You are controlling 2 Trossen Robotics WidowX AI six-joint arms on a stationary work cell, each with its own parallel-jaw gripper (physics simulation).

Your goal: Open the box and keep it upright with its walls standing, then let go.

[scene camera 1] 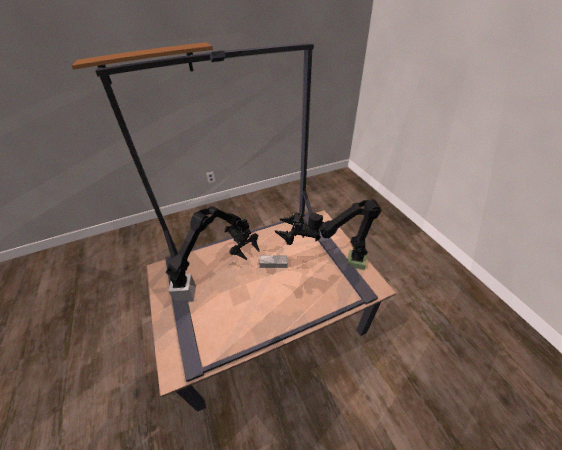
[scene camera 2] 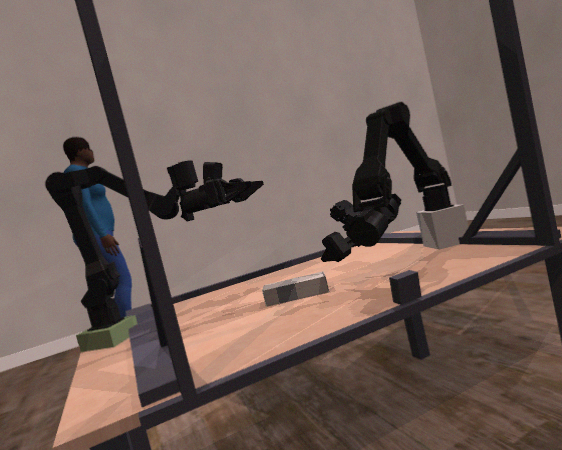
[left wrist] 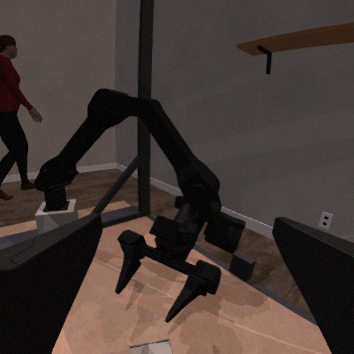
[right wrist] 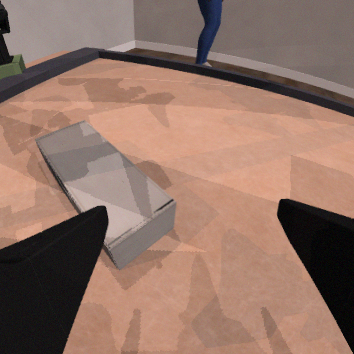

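Pixels of known places: left gripper, between the fingertips: (scene camera 1: pixel 277 225) (scene camera 2: pixel 257 182) (left wrist: pixel 189 224); right gripper, between the fingertips: (scene camera 1: pixel 253 255) (left wrist: pixel 139 306) (right wrist: pixel 193 210); left arm's base, origin of its link: (scene camera 1: pixel 357 257) (scene camera 2: pixel 106 324); right arm's base, origin of its link: (scene camera 1: pixel 180 282) (scene camera 2: pixel 439 208) (left wrist: pixel 56 206).
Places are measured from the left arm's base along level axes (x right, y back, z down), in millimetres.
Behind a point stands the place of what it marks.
A small grey box (scene camera 1: pixel 273 261) {x -151, y -463, z 1 mm} (scene camera 2: pixel 296 289) {x -105, y -479, z 19 mm} (left wrist: pixel 151 347) {x -149, y -537, z 2 mm} (right wrist: pixel 107 182) {x -140, y -496, z 2 mm} rests flat on the table with its lid down. A thin dark seam shows along its near end in the right wrist view. My right gripper (scene camera 1: pixel 251 253) {x -169, y -574, z -40 mm} (left wrist: pixel 139 306) {x -169, y -574, z -40 mm} (right wrist: pixel 193 210) {x -169, y -574, z -40 mm} is open and empty, tilted down above the table just to the left of the box in scene camera 1. In its wrist view, one finger overlaps the box's near left edge. My left gripper (scene camera 1: pixel 280 226) {x -118, y -442, z -258 mm} (scene camera 2: pixel 255 187) {x -118, y -442, z -258 mm} is open and empty, held roughly level, well above the table and behind the box in scene camera 1.
The wooden table (scene camera 1: pixel 240 320) {x -519, y -526, z 44 mm} (scene camera 2: pixel 225 345) {x 140, y -385, z 44 mm} has a dark raised border. Dark frame posts (scene camera 1: pixel 305 130) {x 292, y -392, z -592 mm} (scene camera 2: pixel 522 115) {x -217, y -1058, z -260 mm} rise at its back in scene camera 1. A small dark block (scene camera 2: pixel 405 287) {x 63, y -735, z 9 mm} sits on the border. A person in blue (scene camera 2: pixel 100 210) stands behind the left arm in scene camera 2.
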